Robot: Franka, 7 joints.
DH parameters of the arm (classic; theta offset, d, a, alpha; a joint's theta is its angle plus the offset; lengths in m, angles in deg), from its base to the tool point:
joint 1: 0 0.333 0 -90
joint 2: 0 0 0 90
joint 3: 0 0.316 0.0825 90
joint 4: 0 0 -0.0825 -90
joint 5: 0 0.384 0 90
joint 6: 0 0 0.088 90
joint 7: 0 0.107 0 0
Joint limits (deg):
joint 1: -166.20..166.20
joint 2: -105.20..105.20
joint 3: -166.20..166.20
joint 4: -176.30..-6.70
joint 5: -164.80..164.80
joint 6: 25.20..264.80
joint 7: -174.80..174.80
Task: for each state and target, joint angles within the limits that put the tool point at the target. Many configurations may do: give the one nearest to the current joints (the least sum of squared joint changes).
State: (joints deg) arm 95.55 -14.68 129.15 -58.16 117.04 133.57 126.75
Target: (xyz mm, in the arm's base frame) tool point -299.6 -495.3 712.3
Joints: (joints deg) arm 102.05 7.20 138.91 -98.57 116.11 137.07 126.75
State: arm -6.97 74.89 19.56 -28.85 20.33 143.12 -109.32
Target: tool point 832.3 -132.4 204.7
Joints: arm -14.88 78.70 16.44 -33.49 20.32 140.32 -109.32
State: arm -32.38 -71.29 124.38 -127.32 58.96 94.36 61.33
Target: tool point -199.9 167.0 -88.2
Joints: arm -16.00 -68.46 156.18 -125.90 62.45 88.34 61.33
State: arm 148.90 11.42 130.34 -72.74 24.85 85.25 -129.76
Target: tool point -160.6 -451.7 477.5
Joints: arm 134.01 5.41 113.43 -110.81 17.03 75.95 -129.76
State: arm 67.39 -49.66 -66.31 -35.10 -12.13 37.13 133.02
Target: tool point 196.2 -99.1 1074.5
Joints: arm 74.64 -17.19 -48.40 -20.81 -4.84 78.37 133.02
